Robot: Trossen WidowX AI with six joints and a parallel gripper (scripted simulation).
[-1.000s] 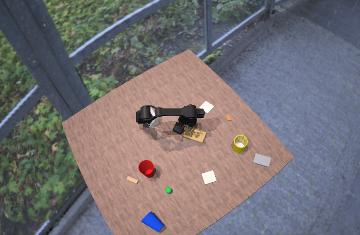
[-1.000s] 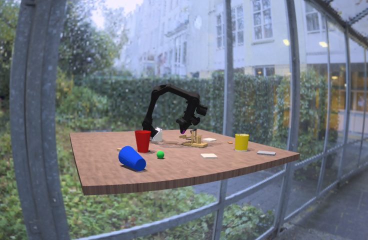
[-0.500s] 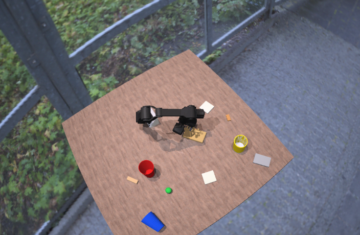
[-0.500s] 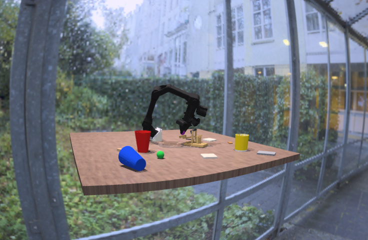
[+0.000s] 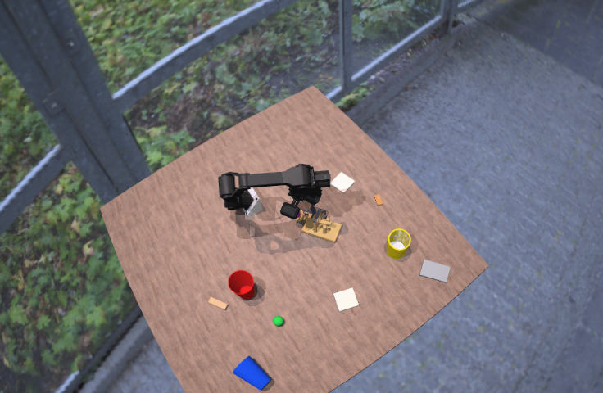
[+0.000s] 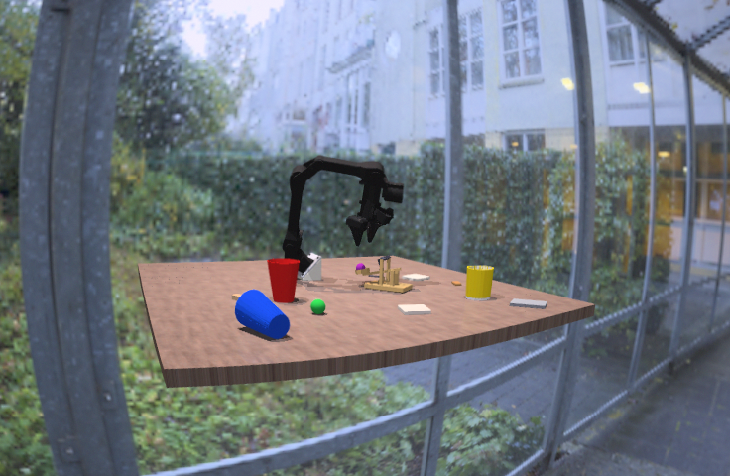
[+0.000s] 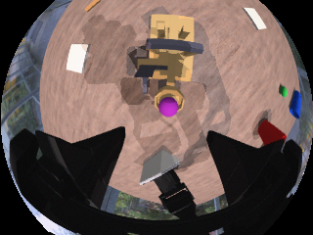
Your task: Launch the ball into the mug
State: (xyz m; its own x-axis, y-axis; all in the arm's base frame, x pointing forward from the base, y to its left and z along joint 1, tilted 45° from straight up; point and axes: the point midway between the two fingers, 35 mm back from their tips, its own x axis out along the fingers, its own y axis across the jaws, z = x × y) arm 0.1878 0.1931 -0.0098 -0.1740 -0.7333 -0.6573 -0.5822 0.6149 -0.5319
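The purple ball lies 10 mm behind my gripper tip, 10 mm to the right of it and 80 mm below it. From my gripper tip the other things lie so: wooden catapult: 40 mm ahead, 40 mm to the left, 90 mm below; then red cup: 160 mm ahead, 330 mm to the right, 110 mm below; then yellow mug: 330 mm ahead, 250 mm to the left, 110 mm below.
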